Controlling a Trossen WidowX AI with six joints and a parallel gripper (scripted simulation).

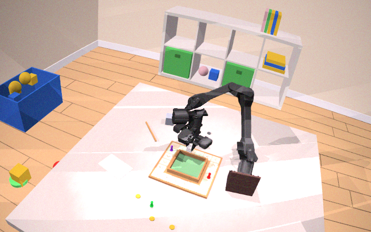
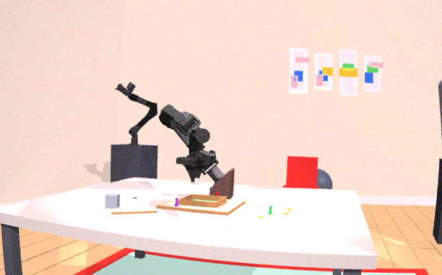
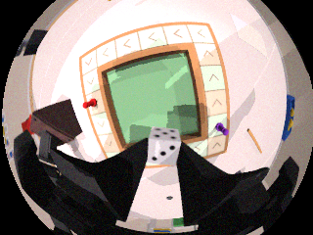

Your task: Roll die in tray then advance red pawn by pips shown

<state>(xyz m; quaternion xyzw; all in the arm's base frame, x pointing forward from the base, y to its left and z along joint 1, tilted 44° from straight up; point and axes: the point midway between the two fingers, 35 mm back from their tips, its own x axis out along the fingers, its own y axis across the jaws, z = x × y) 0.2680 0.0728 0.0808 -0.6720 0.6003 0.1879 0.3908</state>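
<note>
The red pawn is 130 mm behind my gripper tip, 70 mm below it and 50 mm to the left of it. The rest, counted from my gripper tip: purple pawn 100 mm ahead, 70 mm below, 30 mm to the right; green tray 90 mm below, 30 mm to the left, 20 mm behind; white die right at my gripper tip.
</note>
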